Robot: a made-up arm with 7 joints.
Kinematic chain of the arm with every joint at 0, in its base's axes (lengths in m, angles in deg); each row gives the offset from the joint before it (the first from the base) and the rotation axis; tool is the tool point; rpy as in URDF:
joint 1: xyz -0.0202 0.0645 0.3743 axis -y
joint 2: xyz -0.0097 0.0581 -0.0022 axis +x
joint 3: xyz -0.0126 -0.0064 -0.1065 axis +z
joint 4: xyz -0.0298 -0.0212 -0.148 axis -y
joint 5: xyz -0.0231 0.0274 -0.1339 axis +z
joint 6: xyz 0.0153 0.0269 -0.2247 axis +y
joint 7: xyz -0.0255 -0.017 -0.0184 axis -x
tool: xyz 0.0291 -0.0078 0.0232 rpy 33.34 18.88 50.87
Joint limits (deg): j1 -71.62..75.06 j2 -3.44..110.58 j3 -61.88..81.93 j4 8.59..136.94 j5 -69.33..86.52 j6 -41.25..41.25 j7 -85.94..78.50
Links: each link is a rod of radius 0.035 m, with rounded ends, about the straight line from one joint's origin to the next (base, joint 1, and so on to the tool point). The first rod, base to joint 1, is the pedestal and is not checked.
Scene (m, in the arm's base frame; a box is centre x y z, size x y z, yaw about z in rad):
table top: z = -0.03
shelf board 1: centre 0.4 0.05 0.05 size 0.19 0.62 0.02 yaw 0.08
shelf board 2: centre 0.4 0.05 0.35 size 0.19 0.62 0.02 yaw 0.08
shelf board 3: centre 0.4 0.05 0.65 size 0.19 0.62 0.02 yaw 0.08
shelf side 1: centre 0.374 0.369 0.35 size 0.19 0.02 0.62 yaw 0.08
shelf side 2: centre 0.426 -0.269 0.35 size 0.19 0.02 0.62 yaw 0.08
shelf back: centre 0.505 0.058 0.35 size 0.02 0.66 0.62 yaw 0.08
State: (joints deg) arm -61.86 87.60 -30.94 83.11 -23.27 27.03 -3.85
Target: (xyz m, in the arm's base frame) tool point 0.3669 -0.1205 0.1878
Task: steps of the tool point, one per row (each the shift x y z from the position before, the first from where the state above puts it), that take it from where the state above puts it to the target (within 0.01 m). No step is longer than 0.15 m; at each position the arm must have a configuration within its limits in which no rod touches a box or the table.
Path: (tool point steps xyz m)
1: 0.0989 -0.0006 0.0051
2: 0.0918 -0.0013 0.0340
3: 0.0767 -0.0018 0.0591
4: -0.0146 -0.0599 -0.0626
5: 0.0015 -0.0860 -0.0424
6: 0.0104 -0.1027 -0.0132
7: 0.0096 -0.1087 0.0201
8: -0.0016 -0.1033 0.0515
9: -0.0216 -0.0872 0.0753
10: 0.0648 0.0012 -0.0077
11: 0.0618 0.0057 0.0008
12: 0.0557 0.0077 0.0069

